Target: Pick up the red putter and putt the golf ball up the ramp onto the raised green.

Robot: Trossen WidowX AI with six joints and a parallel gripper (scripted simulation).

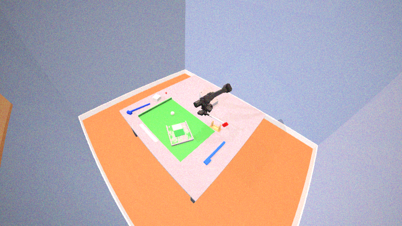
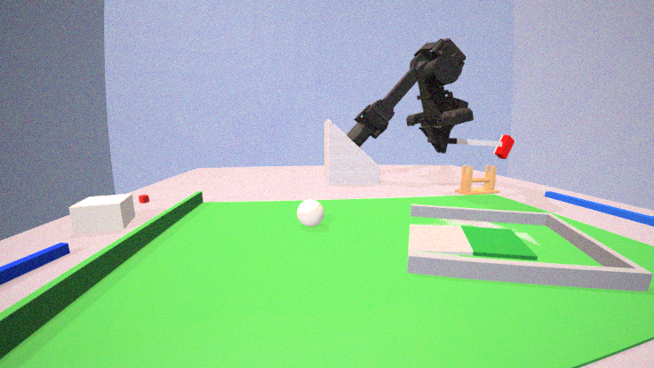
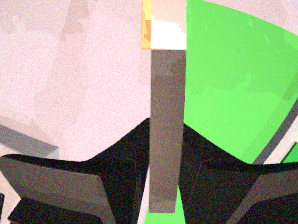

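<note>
Now: the red putter 1 cm behind my gripper tip, 11 cm to the left of it and 2 cm above it. The rest, counted from my gripper tip: wooden stand 1 cm behind, 14 cm to the left, 7 cm below; then white golf ball 16 cm ahead, 34 cm to the right, 8 cm below; then bright green mat 24 cm ahead, 23 cm to the right, 11 cm below.
</note>
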